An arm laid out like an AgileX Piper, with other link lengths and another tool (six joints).
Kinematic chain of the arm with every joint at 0, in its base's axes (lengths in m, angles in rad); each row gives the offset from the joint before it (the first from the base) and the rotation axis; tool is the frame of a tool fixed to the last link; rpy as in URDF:
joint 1: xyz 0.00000 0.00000 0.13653 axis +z
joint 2: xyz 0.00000 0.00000 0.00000 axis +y
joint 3: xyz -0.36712 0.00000 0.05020 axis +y
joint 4: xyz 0.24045 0.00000 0.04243 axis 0.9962 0 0.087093
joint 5: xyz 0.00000 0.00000 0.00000 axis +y
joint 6: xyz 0.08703 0.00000 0.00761 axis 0.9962 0 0.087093
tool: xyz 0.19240 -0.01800 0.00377 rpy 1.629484 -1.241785 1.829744
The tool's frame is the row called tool.
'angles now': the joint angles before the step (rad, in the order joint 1, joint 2, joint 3, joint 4, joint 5, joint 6). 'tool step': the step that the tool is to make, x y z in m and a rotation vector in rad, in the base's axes. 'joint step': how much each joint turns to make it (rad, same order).
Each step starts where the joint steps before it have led.
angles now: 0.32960, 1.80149, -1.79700, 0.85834, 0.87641, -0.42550
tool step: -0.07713, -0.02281, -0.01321, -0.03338, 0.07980, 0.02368
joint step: 0.00001, -0.18469, 0.24812, -0.00581, 0.03307, 0.00203
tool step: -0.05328, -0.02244, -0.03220, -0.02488, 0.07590, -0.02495
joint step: -0.00001, -0.13468, 0.23628, 0.00182, -0.03304, -0.00002
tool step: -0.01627, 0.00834, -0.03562, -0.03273, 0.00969, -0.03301
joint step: 0.09434, -0.03057, 0.14855, -0.02262, -0.16136, 0.01982
